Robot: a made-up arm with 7 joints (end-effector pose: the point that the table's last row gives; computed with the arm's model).
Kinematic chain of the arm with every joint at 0, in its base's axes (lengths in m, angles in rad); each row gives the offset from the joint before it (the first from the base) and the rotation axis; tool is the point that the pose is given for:
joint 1: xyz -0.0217 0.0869 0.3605 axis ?
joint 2: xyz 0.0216 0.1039 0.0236 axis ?
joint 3: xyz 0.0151 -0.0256 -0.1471 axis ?
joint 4: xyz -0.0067 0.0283 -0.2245 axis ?
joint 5: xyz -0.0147 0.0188 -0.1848 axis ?
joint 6: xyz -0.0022 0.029 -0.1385 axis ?
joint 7: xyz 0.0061 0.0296 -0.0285 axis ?
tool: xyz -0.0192 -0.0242 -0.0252
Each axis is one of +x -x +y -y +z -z.
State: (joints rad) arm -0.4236 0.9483 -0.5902 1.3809 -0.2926 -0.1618 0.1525
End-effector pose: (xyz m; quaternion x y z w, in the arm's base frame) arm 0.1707 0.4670 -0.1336 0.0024 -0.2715 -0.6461 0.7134
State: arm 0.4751 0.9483 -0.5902 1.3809 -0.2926 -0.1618 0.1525
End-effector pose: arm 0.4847 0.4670 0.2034 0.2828 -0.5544 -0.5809 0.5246
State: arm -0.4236 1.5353 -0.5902 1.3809 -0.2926 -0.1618 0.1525
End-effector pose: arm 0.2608 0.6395 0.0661 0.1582 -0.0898 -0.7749 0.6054
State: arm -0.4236 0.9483 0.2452 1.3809 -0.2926 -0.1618 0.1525
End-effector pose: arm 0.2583 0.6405 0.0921 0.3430 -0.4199 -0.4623 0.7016
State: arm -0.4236 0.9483 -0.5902 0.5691 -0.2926 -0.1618 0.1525
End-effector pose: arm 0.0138 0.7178 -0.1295 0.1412 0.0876 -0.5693 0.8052
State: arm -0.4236 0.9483 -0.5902 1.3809 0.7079 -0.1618 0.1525
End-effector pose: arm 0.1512 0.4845 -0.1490 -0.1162 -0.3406 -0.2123 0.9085
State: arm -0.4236 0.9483 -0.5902 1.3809 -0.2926 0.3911 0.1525
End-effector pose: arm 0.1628 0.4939 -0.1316 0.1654 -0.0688 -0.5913 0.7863
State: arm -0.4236 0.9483 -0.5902 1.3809 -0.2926 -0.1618 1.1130
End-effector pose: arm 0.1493 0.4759 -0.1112 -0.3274 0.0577 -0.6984 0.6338
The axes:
joint 1: -y
joint 2: +x
joint 3: +z
joint 4: -y
joint 5: +z
joint 6: +y
joint 7: -x

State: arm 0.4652 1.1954 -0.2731 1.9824 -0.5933 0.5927 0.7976
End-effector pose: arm 0.3470 0.4206 0.4338 0.4710 -0.3461 -0.5458 0.6004
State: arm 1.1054 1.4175 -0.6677 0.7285 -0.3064 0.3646 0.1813
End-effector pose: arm 0.2398 0.8370 0.5132 0.6782 -0.2158 -0.1077 0.6942
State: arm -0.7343 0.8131 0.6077 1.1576 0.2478 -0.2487 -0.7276
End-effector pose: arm 0.0511 0.7654 0.0606 0.6514 -0.4569 0.0766 0.6009
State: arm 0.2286 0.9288 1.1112 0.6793 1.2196 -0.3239 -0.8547
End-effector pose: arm 0.0895 0.8672 0.1092 0.2222 -0.4287 0.8741 0.0534
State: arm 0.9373 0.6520 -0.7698 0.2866 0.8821 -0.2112 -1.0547
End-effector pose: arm 0.5150 0.6635 0.1213 0.5485 -0.4857 0.3954 0.5540
